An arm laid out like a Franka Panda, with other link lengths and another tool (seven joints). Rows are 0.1 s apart.
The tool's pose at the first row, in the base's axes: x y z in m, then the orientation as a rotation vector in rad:
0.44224 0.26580 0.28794 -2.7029 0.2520 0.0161
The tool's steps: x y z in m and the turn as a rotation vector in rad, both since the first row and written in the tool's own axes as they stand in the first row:
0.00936 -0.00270 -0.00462 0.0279 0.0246 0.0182
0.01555 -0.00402 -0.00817 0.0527 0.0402 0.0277
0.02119 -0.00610 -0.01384 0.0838 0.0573 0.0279
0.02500 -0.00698 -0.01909 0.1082 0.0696 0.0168
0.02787 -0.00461 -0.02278 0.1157 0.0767 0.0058
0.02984 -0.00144 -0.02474 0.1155 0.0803 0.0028
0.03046 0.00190 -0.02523 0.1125 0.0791 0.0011
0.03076 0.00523 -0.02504 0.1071 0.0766 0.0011
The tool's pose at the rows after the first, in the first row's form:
0.45180 0.26467 0.29279 -2.6745 0.2821 -0.0152
0.45803 0.26331 0.29626 -2.6493 0.2978 -0.0363
0.46380 0.26184 0.30199 -2.6190 0.3008 -0.0624
0.46756 0.25980 0.30694 -2.5966 0.2880 -0.0844
0.46986 0.25565 0.30918 -2.5907 0.2751 -0.0977
0.47117 0.25167 0.30957 -2.5913 0.2722 -0.1033
0.47117 0.24837 0.30861 -2.5945 0.2698 -0.1019
0.47088 0.24542 0.30705 -2.5998 0.2695 -0.0980

